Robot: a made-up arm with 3 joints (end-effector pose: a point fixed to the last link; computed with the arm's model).
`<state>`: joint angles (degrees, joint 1 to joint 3).
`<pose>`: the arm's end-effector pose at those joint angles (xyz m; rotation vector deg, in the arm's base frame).
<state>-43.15 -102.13 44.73</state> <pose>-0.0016 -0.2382 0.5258 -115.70 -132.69 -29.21</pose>
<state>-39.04 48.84 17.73</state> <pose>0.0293 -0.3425 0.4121 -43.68 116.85 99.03</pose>
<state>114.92 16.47 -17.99</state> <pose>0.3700 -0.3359 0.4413 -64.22 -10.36 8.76</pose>
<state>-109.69 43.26 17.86</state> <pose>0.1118 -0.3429 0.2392 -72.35 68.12 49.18</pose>
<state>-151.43 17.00 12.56</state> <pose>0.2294 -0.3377 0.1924 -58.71 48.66 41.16</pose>
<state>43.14 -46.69 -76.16</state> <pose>0.2203 -0.3070 0.6370 -91.09 13.91 56.83</pose>
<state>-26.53 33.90 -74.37</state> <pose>0.0473 -0.3347 0.4251 -53.41 -105.41 -39.43</pose>
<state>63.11 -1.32 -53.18</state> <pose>0.2592 -0.3334 0.5763 -71.58 -21.60 21.51</pose>
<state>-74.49 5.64 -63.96</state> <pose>0.0261 -0.3360 0.2959 -61.55 -129.67 -73.45</pose>
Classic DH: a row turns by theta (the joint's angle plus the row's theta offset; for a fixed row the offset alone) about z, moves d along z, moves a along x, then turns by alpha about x. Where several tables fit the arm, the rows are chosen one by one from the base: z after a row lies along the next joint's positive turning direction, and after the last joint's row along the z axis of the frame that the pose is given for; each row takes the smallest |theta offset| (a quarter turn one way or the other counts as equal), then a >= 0, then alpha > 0; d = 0 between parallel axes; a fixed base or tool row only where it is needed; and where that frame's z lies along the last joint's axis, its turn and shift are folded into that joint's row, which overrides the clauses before.
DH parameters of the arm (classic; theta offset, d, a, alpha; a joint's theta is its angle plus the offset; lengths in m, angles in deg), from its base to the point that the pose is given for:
base (fixed): 0 0.39 0.19 -90
joint 1: 55.74 -0.2522 -0.1701 138.68
joint 2: -1.92 -0.1088 -0.0496 30.66
joint 3: 50.43 0.14 0.0269 157.6
tool (fixed): -124.83 -0.031 0 0

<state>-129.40 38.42 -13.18</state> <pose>0.1657 -0.3371 0.2299 -53.76 81.16 50.22</pose>
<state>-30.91 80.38 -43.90</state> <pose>0.0964 -0.3105 0.4334 24.96 -141.09 -81.17</pose>
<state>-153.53 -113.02 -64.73</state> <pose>0.1570 -0.2462 0.1476 -81.11 -41.83 -109.23</pose>
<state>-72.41 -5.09 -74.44</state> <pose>0.0088 -0.3342 0.2956 -77.53 -109.31 -62.49</pose>
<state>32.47 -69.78 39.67</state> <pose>0.2442 -0.2643 0.6409 -81.82 -96.11 6.77</pose>
